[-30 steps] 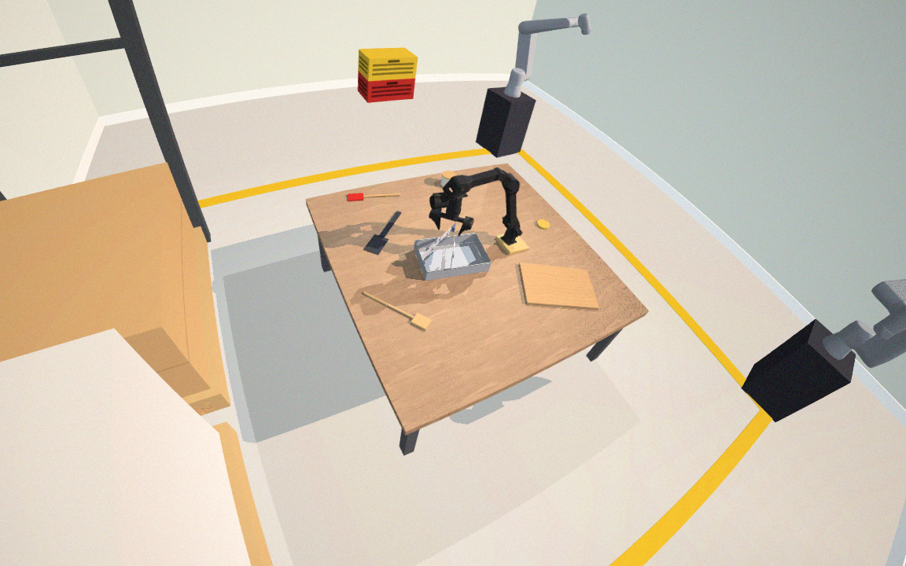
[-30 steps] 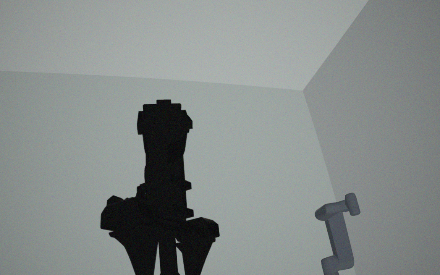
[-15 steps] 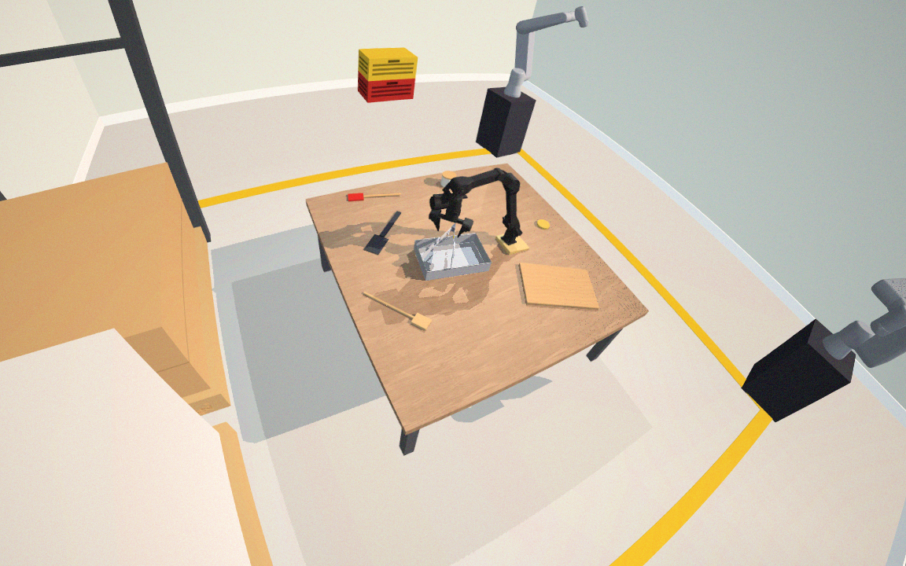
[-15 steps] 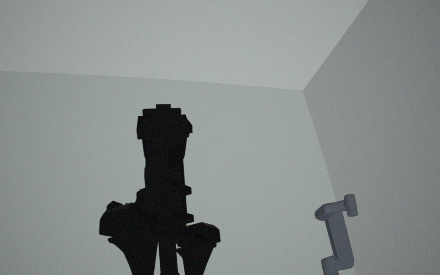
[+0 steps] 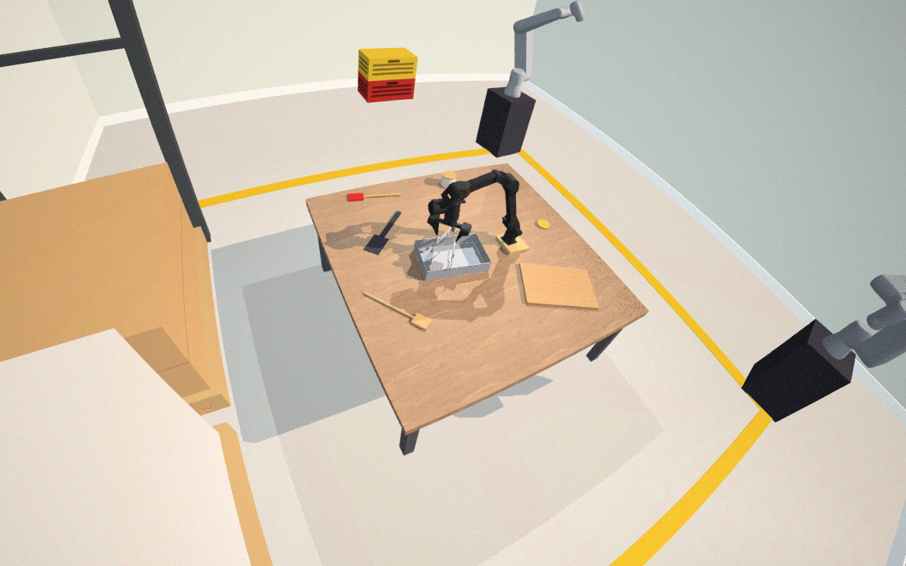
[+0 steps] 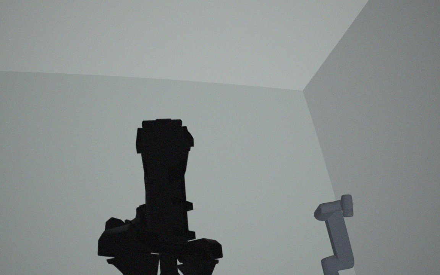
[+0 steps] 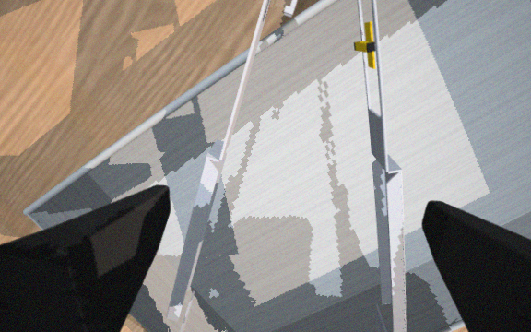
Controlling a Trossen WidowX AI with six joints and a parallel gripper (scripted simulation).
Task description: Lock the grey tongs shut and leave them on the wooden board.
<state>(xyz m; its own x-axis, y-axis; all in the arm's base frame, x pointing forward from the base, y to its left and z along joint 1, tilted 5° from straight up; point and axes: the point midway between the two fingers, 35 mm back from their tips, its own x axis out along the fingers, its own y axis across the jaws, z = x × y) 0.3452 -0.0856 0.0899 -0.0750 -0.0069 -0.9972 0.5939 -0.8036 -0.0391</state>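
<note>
Now: the toothed tong arm 30 mm ahead of my gripper tip, 20 mm to the right of it and 30 mm below it. From my gripper tip the other things lie so: yellow piece: 50 mm behind, 10 mm to the right, 30 mm below; then black spatula: 180 mm ahead, 240 mm to the right, 90 mm below; then grey roasting tin: 50 mm to the left, 70 mm below.
</note>
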